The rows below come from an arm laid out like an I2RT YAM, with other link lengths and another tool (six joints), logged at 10 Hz.
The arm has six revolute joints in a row. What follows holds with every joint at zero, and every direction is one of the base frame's. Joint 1 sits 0.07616 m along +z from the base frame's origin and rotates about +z. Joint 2 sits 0.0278 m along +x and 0.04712 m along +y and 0.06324 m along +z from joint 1 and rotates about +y. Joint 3 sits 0.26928 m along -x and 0.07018 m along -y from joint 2 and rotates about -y. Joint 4 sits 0.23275 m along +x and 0.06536 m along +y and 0.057 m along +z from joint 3 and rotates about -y. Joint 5 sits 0.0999 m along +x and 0.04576 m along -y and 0.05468 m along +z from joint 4 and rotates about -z. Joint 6 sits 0.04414 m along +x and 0.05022 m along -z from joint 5 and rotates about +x. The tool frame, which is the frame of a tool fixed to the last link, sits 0.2 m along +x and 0.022 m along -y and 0.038 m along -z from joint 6; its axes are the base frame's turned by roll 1.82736, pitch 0.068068 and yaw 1.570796 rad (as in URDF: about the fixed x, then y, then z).
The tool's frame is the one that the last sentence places.
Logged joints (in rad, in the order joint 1, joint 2, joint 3, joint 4, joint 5, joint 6), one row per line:
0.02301, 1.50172, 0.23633, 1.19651, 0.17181, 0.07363
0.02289, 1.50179, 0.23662, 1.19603, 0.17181, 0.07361
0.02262, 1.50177, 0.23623, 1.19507, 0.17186, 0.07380
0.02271, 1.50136, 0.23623, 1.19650, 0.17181, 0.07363
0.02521, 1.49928, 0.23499, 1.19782, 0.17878, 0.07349
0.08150, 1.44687, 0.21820, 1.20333, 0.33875, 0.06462
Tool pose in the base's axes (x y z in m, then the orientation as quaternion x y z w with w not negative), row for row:
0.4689, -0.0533, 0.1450, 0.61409, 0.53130, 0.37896, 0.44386
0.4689, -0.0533, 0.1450, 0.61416, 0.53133, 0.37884, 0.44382
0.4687, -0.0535, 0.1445, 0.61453, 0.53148, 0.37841, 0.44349
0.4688, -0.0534, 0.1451, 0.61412, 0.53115, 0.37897, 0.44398
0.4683, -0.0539, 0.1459, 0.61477, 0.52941, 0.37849, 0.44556
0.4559, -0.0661, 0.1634, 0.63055, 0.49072, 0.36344, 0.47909
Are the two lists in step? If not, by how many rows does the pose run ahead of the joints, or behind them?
They are in step.
